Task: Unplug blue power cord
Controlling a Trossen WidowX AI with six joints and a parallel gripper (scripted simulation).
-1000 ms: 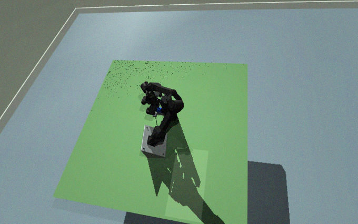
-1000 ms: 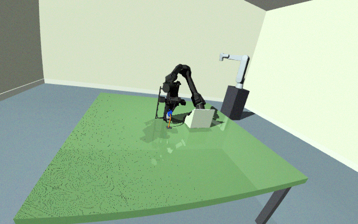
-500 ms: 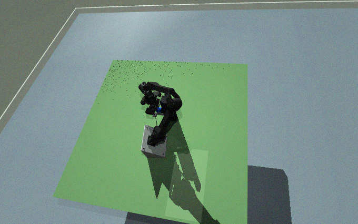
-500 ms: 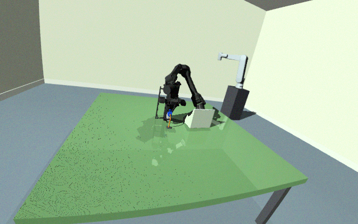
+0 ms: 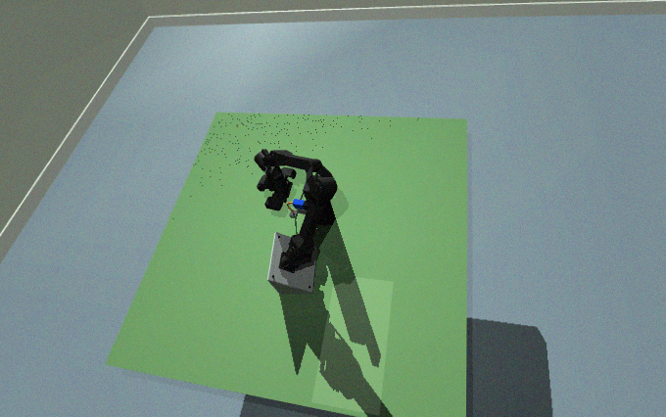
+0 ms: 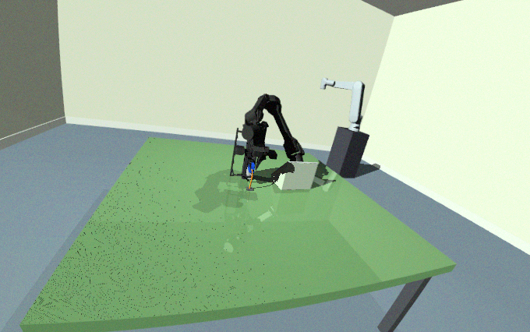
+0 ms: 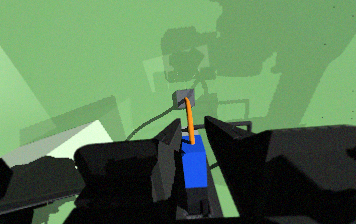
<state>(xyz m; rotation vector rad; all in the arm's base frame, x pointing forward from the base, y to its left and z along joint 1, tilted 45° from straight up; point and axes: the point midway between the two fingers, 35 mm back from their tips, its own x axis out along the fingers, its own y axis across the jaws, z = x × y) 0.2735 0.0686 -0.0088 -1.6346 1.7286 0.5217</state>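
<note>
Now: the blue plug 1 cm behind my gripper tip and 8 cm to the right of it. Also, from my gripper tip: grey block 1 cm to the right, 10 cm below.
</note>
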